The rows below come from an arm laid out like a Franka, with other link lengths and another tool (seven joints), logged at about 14 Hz.
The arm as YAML. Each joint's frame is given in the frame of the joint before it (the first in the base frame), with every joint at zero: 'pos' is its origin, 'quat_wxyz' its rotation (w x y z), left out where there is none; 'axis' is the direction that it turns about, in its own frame. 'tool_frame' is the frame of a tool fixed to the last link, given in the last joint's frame.
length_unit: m
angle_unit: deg
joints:
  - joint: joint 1
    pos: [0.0, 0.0, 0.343]
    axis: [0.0, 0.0, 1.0]
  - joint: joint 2
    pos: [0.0, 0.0, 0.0]
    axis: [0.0, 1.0, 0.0]
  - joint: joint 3
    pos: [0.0, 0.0, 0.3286]
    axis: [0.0, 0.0, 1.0]
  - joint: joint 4
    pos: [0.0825, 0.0, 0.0]
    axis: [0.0, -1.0, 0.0]
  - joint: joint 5
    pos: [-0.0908, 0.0, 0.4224]
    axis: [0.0, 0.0, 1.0]
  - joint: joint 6
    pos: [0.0, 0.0, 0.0]
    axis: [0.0, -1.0, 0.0]
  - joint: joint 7
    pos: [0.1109, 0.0, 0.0]
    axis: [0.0, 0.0, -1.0]
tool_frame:
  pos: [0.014, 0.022, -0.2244]
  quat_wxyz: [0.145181, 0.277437, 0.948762, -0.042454]
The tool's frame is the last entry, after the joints.
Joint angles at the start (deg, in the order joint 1, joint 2, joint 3, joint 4, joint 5, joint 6, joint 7):
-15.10 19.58 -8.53 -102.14 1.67 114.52 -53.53
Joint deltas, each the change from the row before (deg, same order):
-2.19 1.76 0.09 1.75 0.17 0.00 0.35
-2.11 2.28 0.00 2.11 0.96 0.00 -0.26
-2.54 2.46 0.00 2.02 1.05 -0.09 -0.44
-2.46 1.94 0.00 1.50 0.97 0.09 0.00
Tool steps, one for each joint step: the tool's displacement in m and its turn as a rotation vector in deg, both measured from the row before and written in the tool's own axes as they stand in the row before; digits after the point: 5 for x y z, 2 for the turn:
0.00051 -0.02576 0.00537 0.55 -0.02 2.39
-0.00083 -0.02456 0.00888 -0.14 -0.11 2.30
0.00288 -0.02923 0.01130 -0.28 0.16 2.63
0.00386 -0.02837 0.00898 -0.11 -0.03 2.94

